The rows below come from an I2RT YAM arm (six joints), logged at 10 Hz.
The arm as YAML. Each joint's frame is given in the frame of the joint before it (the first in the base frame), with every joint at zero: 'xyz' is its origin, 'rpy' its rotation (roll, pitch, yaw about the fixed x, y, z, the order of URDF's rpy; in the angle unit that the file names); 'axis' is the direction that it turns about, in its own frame. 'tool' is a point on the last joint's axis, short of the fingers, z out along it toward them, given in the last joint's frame.
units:
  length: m
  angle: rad
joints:
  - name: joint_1
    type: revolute
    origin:
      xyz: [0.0, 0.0, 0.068]
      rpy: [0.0, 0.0, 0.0]
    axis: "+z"
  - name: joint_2
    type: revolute
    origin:
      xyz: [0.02, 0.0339, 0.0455]
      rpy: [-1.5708, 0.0, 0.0]
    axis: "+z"
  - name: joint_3
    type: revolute
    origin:
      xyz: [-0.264, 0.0, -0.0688]
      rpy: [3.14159, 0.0, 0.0]
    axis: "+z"
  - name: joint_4
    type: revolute
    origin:
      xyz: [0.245, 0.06, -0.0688]
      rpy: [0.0, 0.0, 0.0]
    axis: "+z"
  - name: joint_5
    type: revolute
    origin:
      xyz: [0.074, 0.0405, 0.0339]
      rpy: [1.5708, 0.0, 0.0]
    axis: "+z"
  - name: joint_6
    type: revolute
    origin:
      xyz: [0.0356, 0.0, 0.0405]
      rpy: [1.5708, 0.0, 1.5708]
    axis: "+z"
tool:
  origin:
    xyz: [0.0, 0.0, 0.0]
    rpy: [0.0, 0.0, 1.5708]
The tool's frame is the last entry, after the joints.
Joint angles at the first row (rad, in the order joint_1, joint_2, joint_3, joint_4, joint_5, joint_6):
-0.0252, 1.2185, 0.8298, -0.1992, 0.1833, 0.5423
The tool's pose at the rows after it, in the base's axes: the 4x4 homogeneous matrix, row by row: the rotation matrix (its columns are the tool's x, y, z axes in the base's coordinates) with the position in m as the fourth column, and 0 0 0 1 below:
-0.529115, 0.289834, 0.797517, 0.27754; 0.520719, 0.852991, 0.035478, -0.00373; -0.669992, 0.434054, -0.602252, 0.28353; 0, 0, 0, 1
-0.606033, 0.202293, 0.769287, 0.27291; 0.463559, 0.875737, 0.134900, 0.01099; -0.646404, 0.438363, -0.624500, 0.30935; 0, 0, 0, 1
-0.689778, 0.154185, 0.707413, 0.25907; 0.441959, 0.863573, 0.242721, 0.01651; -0.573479, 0.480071, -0.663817, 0.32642; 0, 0, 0, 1
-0.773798, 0.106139, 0.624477, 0.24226; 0.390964, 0.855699, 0.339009, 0.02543; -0.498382, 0.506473, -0.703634, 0.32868; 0, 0, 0, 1
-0.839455, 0.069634, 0.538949, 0.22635; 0.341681, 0.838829, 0.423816, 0.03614; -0.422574, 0.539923, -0.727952, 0.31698; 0, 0, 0, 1
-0.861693, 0.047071, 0.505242, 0.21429; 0.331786, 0.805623, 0.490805, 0.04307; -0.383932, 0.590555, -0.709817, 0.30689; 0, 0, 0, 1
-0.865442, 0.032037, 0.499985, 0.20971; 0.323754, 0.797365, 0.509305, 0.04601; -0.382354, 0.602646, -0.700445, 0.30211; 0, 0, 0, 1
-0.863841, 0.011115, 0.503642, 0.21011; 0.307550, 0.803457, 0.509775, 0.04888; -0.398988, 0.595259, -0.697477, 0.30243; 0, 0, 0, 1
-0.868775, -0.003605, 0.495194, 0.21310; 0.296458, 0.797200, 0.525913, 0.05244; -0.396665, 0.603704, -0.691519, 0.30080; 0, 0, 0, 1
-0.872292, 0.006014, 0.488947, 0.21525; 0.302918, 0.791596, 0.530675, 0.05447; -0.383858, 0.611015, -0.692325, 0.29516; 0, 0, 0, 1
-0.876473, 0.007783, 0.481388, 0.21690; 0.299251, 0.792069, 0.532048, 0.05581; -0.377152, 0.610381, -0.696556, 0.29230; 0, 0, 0, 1
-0.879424, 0.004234, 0.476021, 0.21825; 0.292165, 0.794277, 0.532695, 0.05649; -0.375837, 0.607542, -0.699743, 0.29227; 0, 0, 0, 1
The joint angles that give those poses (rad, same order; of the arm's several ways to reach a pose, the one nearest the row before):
-0.0200, 1.2565, 0.9569, -0.3478, -0.0515, 0.5360
0.0252, 1.2479, 1.0642, -0.4963, -0.1157, 0.5028
0.0336, 1.2249, 1.1381, -0.6613, -0.2206, 0.4966
0.0606, 1.1949, 1.1513, -0.7861, -0.3053, 0.4761
0.1013, 1.1579, 1.0991, -0.8400, -0.3760, 0.4743
0.1297, 1.1111, 1.0301, -0.8180, -0.4350, 0.5071
0.1443, 1.0896, 0.9966, -0.7965, -0.4469, 0.5158
0.1586, 1.0898, 0.9956, -0.7848, -0.4377, 0.5074
0.1708, 1.1027, 0.9942, -0.7666, -0.4490, 0.5100
0.1779, 1.1112, 0.9768, -0.7431, -0.4509, 0.5268
0.1825, 1.1205, 0.9724, -0.7369, -0.4510, 0.5279
0.1843, 1.1286, 0.9783, -0.7407, -0.4516, 0.5217

